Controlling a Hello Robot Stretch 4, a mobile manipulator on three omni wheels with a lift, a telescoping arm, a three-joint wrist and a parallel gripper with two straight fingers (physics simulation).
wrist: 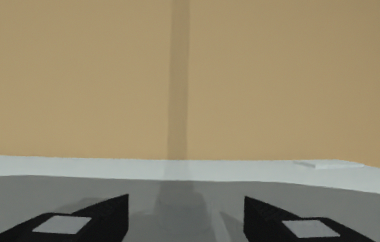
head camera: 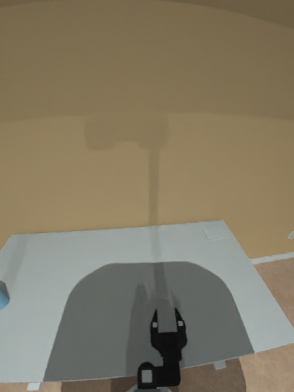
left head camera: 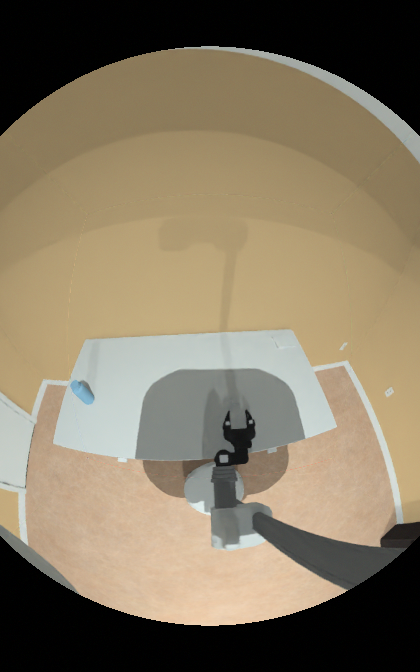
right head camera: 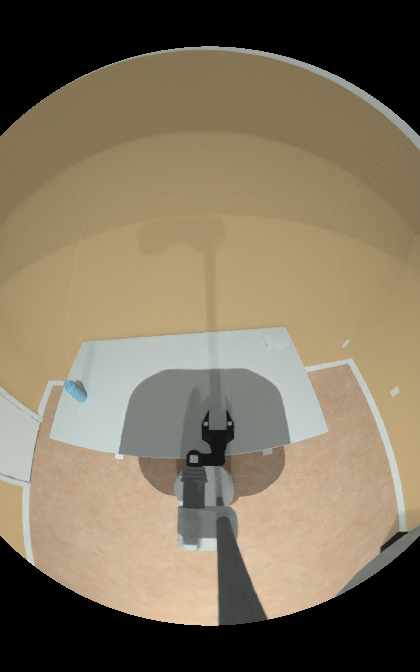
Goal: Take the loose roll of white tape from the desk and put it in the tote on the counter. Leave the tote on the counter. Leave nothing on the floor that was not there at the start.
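Places are measured from the robot's base along level axes (x up, y right, z ahead), in metres.
Pixels of known places: gripper, fingertip midpoint: [wrist: 186,213] [head camera: 165,308].
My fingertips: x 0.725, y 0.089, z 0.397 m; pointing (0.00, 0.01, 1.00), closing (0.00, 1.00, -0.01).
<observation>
Behind a point stands the place of what it marks.
The white desk [head camera: 50,260] @(x 0.693, y -0.548, z 0.674 m) [left head camera: 115,360] [right head camera: 110,360] [wrist: 75,167] @(x 0.693, y -0.153, z 0.760 m) stands against the tan wall, with a large dark shadow over its front middle. My gripper [head camera: 167,311] @(x 0.725, y 0.089, z 0.397 m) [left head camera: 238,412] [right head camera: 218,412] [wrist: 186,213] @(x 0.725, y 0.089, z 0.397 m) is open, its fingers pointing toward the wall over the shadowed part of the desk. A pale patch shows between the fingers in the head views; I cannot tell whether it is the white tape or desk top. In the wrist view the shadowed area between the fingers is too faint to make out the roll. The tote and counter do not show.
A blue bottle-like object [head camera: 3,299] @(x 0.741, y -0.659, z 0.420 m) [left head camera: 82,392] [right head camera: 75,391] is at the desk's left side. A thin white square [head camera: 215,233] @(x 0.702, y 0.476, z 0.850 m) [left head camera: 284,342] [right head camera: 276,341] [wrist: 332,164] @(x 0.702, y 0.462, z 0.811 m) lies at the back right corner. A round white seat-like disc [left head camera: 196,492] [right head camera: 227,482] is in front of the desk, partly under my arm.
</observation>
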